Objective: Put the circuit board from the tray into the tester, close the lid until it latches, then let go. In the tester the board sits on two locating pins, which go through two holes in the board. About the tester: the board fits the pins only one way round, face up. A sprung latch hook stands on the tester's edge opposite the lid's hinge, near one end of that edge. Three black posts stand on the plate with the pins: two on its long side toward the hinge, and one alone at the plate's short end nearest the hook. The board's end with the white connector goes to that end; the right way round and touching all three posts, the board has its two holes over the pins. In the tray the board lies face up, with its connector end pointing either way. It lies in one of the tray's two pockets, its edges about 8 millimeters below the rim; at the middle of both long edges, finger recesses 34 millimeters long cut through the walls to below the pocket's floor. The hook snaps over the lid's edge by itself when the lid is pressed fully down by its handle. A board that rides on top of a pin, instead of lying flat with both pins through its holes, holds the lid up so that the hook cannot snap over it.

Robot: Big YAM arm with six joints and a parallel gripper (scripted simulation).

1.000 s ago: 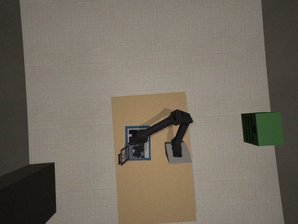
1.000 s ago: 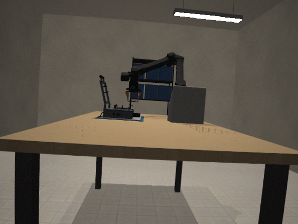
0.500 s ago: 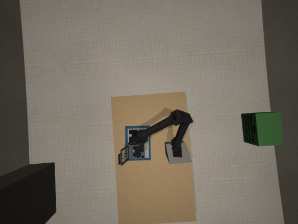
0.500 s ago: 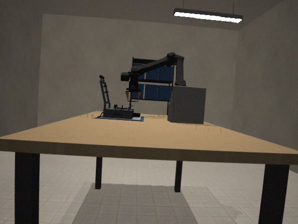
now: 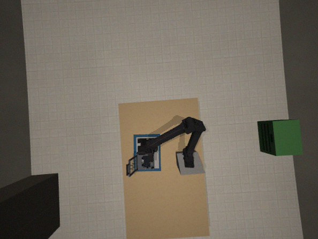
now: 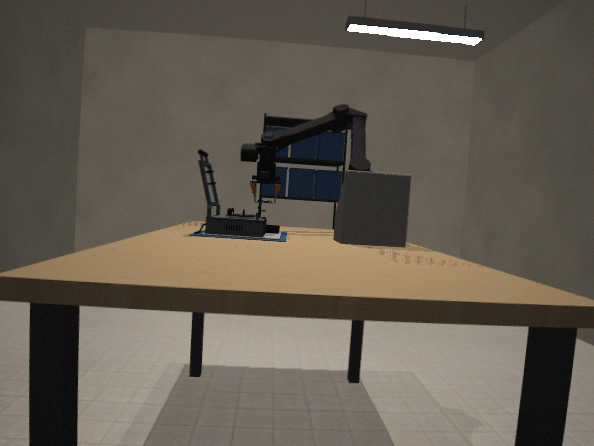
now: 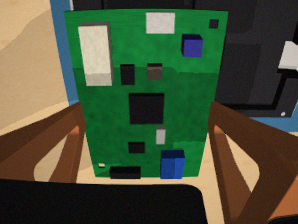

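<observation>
Now: hand right at the green circuit board. Round my hand: black latch hook (220 mm to the left, 30 mm below, 10 mm behind); then dark pin plate (180 mm to the left, 60 mm ahead, 50 mm below); then tester lid (180 mm ahead, 170 mm to the left, 60 mm above).
</observation>
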